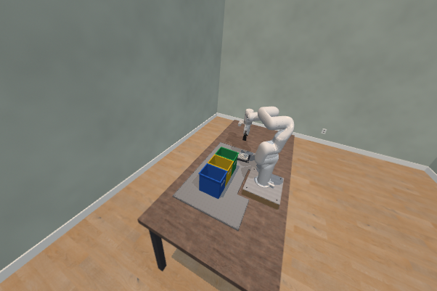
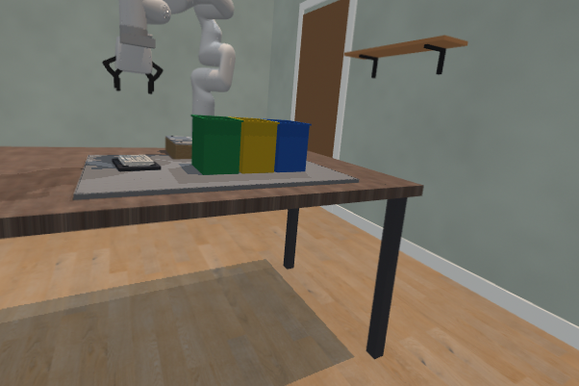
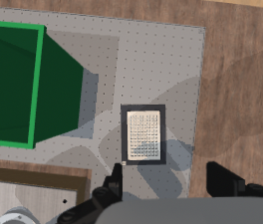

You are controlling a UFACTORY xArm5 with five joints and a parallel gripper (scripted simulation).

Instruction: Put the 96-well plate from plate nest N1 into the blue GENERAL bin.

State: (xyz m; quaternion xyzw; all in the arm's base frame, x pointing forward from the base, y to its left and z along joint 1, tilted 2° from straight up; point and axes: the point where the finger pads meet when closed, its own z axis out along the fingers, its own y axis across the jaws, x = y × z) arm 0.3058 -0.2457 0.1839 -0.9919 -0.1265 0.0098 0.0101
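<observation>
My gripper is now 23 cm above the white 96-well plate. Also, from my hand: plate nest N1 (24 cm below); yellow bin (38 cm to the left, 16 cm below, 3 cm ahead); green bin (25 cm to the left, 16 cm below, 5 cm ahead).
</observation>
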